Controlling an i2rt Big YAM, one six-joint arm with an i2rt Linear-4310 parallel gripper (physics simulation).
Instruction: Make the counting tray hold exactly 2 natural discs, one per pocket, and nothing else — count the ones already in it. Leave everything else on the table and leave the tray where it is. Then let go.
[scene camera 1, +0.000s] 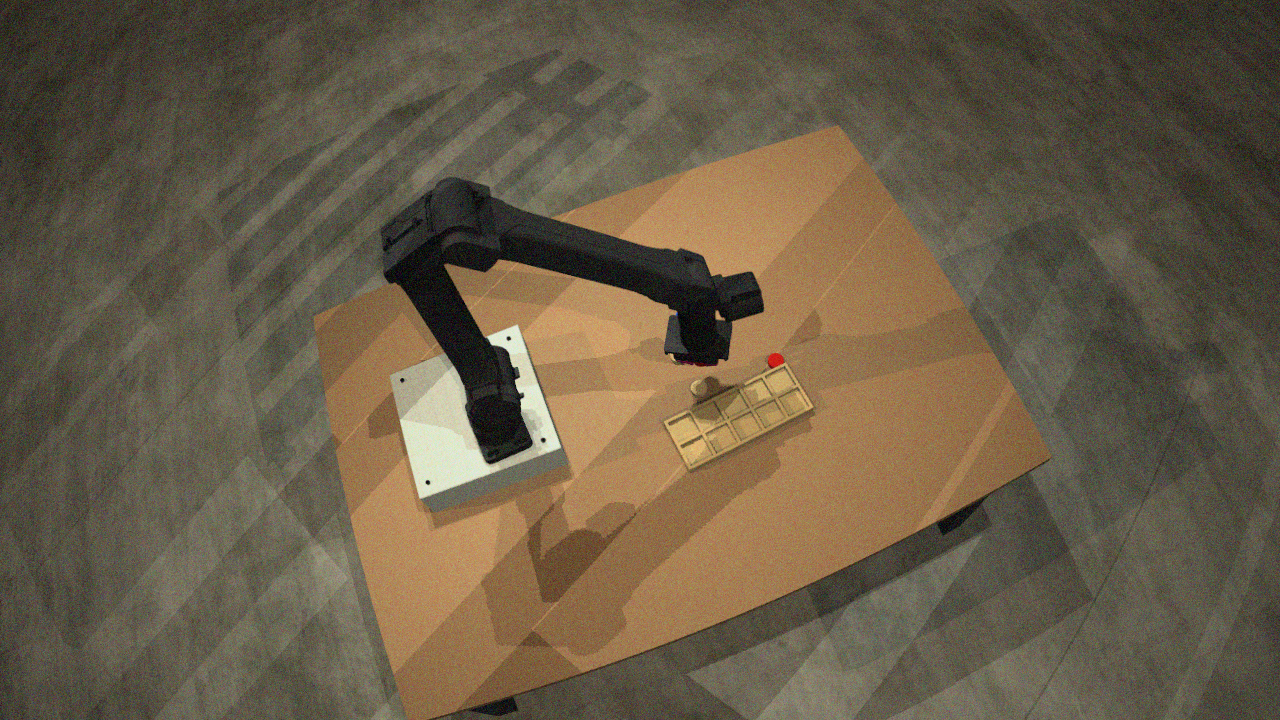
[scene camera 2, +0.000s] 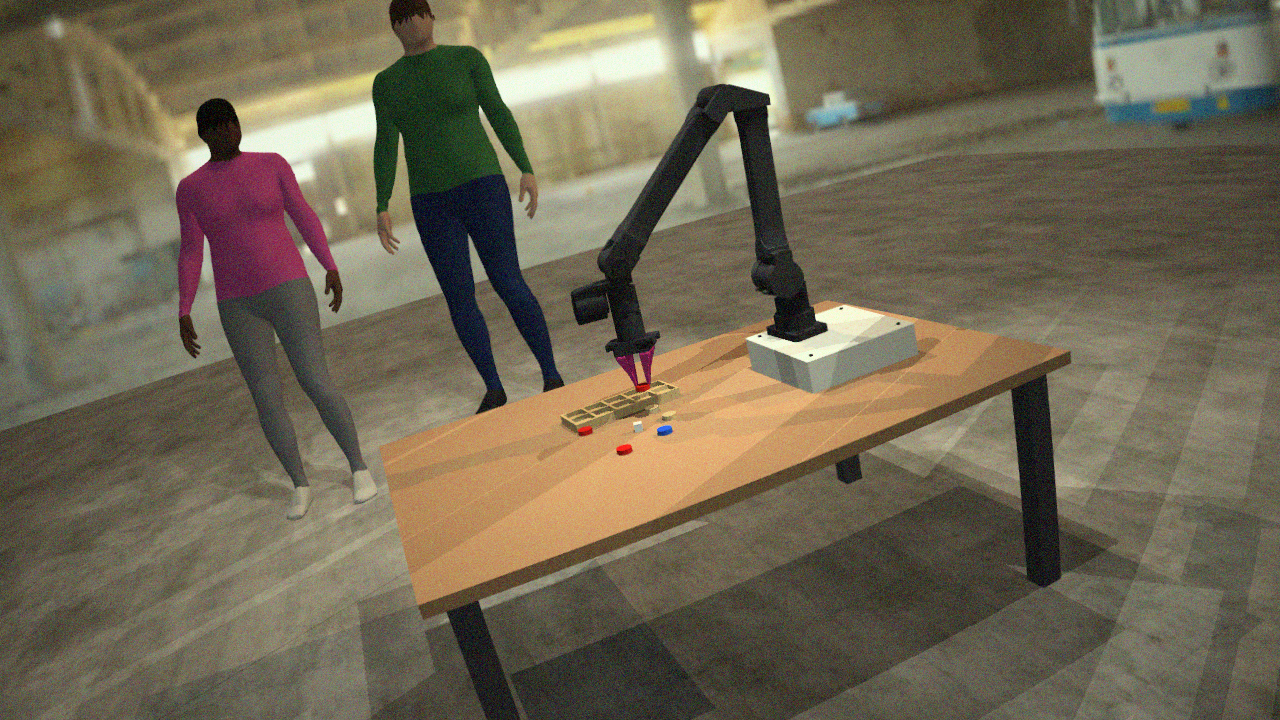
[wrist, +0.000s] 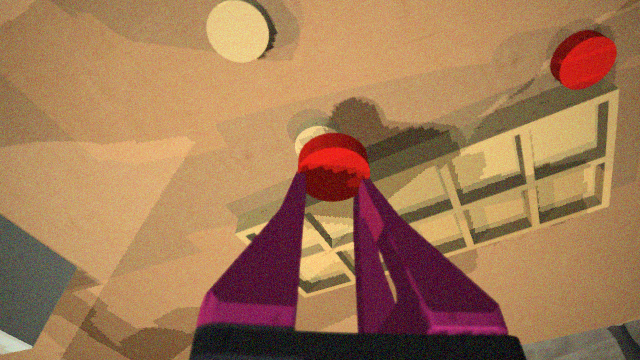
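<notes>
My gripper (scene camera 2: 641, 385) (wrist: 330, 183) is shut on a red disc (scene camera 2: 642, 388) (wrist: 334, 162), held above the table beside the tray. The tan counting tray (scene camera 1: 752, 439) (scene camera 2: 597, 423) (wrist: 612, 150) has two rows of pockets; I see no disc in them in the first scene view, though some are shaded. One natural disc (scene camera 1: 698, 387) (scene camera 2: 654, 409) (wrist: 309, 136) lies close to the tray's long side, partly hidden behind the held disc in the wrist view. A larger-looking natural disc (scene camera 2: 668, 415) (wrist: 238, 31) lies farther from the tray.
A red disc (scene camera 1: 776, 360) (scene camera 2: 585, 430) (wrist: 584, 60) lies by the tray's far corner. Another red disc (scene camera 2: 623, 449), a blue disc (scene camera 2: 664, 430) and a small white cube (scene camera 2: 637, 427) lie on the table. The arm stands on a white box (scene camera 1: 438, 438) (scene camera 2: 859, 335). Two people stand behind the table.
</notes>
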